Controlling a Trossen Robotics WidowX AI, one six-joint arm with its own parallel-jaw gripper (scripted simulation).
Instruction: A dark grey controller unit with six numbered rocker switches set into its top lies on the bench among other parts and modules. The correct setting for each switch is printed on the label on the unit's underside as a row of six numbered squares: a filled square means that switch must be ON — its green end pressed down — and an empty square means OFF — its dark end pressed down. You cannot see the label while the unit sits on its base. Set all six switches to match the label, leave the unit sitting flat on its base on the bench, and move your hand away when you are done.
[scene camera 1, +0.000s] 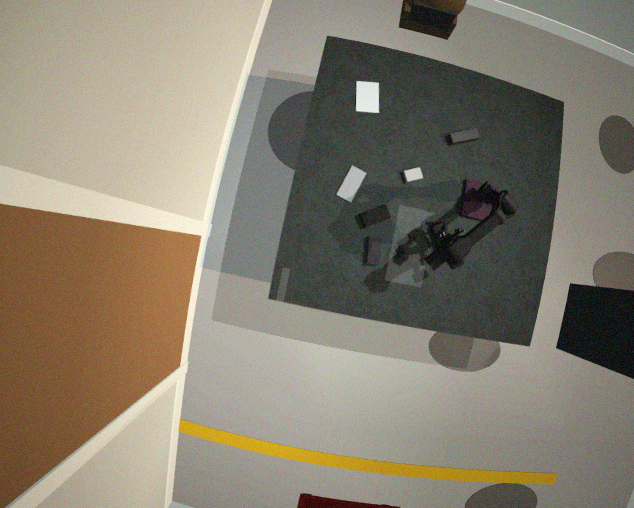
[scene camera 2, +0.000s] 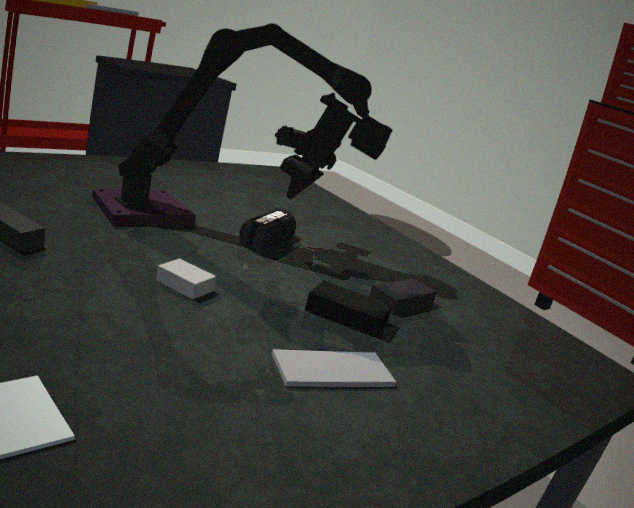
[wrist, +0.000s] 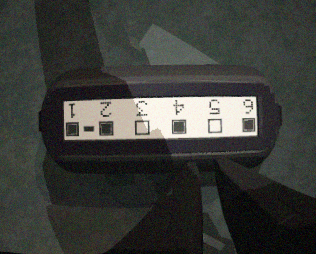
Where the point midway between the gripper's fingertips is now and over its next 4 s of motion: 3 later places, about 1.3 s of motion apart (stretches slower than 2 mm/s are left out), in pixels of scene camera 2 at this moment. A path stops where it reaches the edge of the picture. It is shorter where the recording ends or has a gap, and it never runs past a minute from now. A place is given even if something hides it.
The gripper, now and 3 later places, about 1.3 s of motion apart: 289, 197; 286, 201; 286, 198; 283, 215
